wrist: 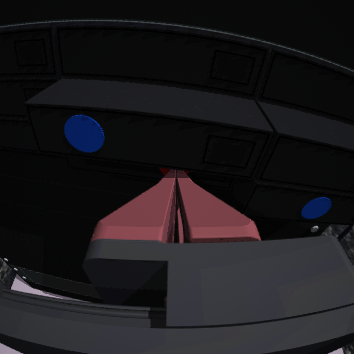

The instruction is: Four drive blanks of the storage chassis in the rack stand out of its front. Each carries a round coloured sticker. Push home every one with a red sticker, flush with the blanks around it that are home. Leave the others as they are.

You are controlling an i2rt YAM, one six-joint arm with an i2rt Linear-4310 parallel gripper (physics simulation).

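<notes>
My gripper (175, 176) is shut and empty, its pink fingertips together in the middle of the wrist view. A red sticker (164, 171) shows as a thin sliver right behind the tips, mostly hidden by them and by the blank above; whether they touch it I cannot tell. A blank with a blue sticker (84, 133) stands well out of the chassis front, just above the tips. To the right, a blank (310, 162) without a visible sticker also shows a top face. Below it, another blue sticker (317, 207) sits on a lower blank; how far that one stands out is unclear.
A row of dark blanks (135, 52) lies further back above the protruding ones, under the chassis's curved-looking top edge (150, 21). A small bright screw head (314, 229) shows at the lower right. The lower left of the chassis front is very dark.
</notes>
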